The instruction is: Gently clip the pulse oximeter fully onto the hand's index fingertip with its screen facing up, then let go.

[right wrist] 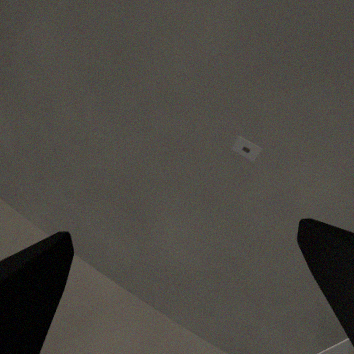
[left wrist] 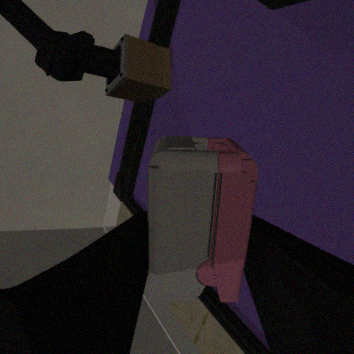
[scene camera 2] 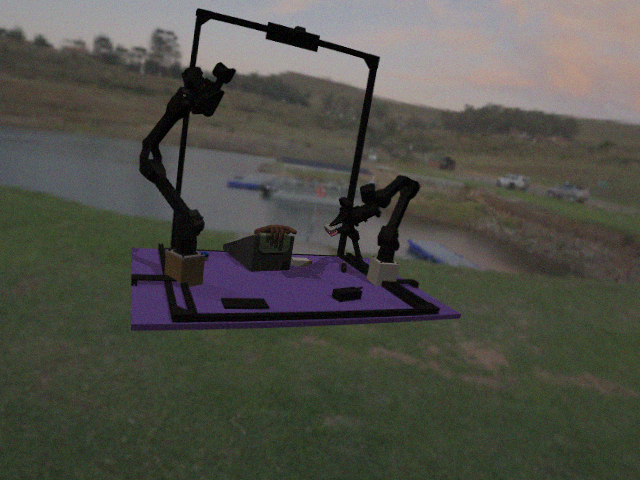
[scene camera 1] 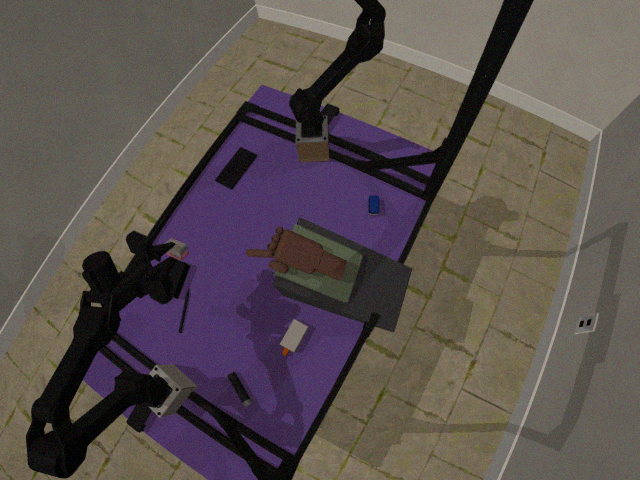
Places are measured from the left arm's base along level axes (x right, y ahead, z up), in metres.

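Where they show: left gripper, between the fingertips: [left wrist: 194, 223] [scene camera 2: 330, 229] [scene camera 1: 175, 248]; right gripper, between the fingertips: [right wrist: 186, 236] [scene camera 2: 229, 80]; left arm's base, origin of its link: [scene camera 2: 385, 260] [scene camera 1: 157, 391]; right arm's base, origin of its link: [left wrist: 113, 65] [scene camera 2: 185, 252] [scene camera 1: 311, 128].
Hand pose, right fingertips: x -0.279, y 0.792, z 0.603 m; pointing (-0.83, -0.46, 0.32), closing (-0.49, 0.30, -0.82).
Note:
Each offset is from my right fingertips to the top centre of the thing. "pt": to the spot under its first point.
The pulse oximeter {dx +0.151, dy -0.461, dz -0.431 m} [scene camera 1: 177, 249] [scene camera 2: 331, 230] [left wrist: 184, 215], pale grey with a pink half, is between the fingers of my left gripper [scene camera 1: 174, 252] [scene camera 2: 333, 228] [left wrist: 194, 223], which is shut on it. They are raised above the table. In the left wrist view its pale half is on the left and its pink half on the right. The brown hand [scene camera 1: 299, 251] [scene camera 2: 275, 228] lies on a green pad; its index finger [scene camera 1: 258, 253] points left in scene camera 1, apart from the oximeter. My right gripper [scene camera 2: 229, 81] [right wrist: 186, 236] is open and empty, high up. The screen is not discernible.
The green pad {pt dx +0.498, dy -0.222, dz -0.606 m} [scene camera 1: 353, 268] sits on a dark grey wedge {pt dx +0.599, dy -0.206, dz -0.661 m} [scene camera 1: 386, 289]. Also on the table are a white box {dx +0.466, dy -0.463, dz -0.680 m} [scene camera 1: 294, 334], a black cylinder {dx +0.433, dy -0.665, dz -0.681 m} [scene camera 1: 238, 387], a thin black rod {dx +0.151, dy -0.596, dz -0.699 m} [scene camera 1: 184, 312], a blue object {dx +0.427, dy -0.001, dz -0.676 m} [scene camera 1: 373, 204] and a black slab {dx -0.034, dy -0.135, dz -0.700 m} [scene camera 1: 236, 167] [scene camera 2: 245, 303]. A black block {dx +0.067, dy -0.543, dz -0.673 m} [scene camera 2: 346, 294] lies at the front right.

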